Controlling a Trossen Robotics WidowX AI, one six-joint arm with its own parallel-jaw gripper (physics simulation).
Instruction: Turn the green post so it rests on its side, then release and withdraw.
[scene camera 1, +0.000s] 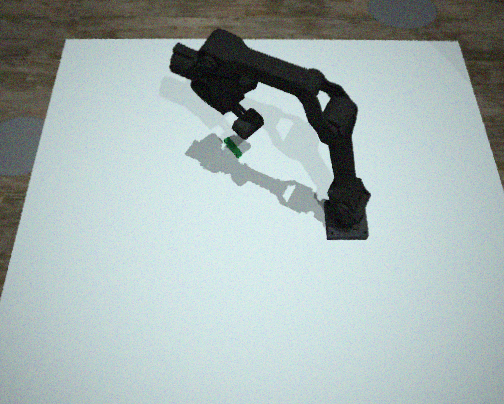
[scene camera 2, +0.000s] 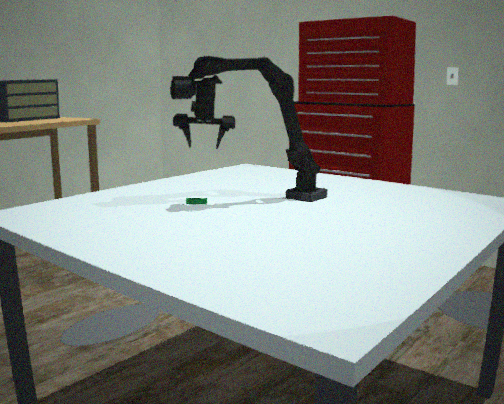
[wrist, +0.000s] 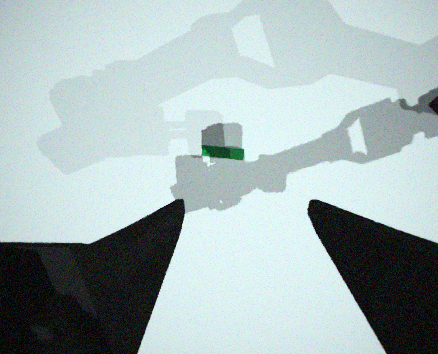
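Note:
The green post lies on its side on the white table top, partly in the arm's shadow. My gripper is open and empty, with its fingers wide apart. It hangs well above the post, apart from it, pointing down. In the wrist view the post shows beyond the fingertips, a little left of the middle. In the scene camera 1 view the fingertips are hidden behind the gripper's body.
The arm's base stands on the table, to the right of the post in both scene views. Behind the table are a red drawer cabinet and a wooden side table with a small drawer unit on it.

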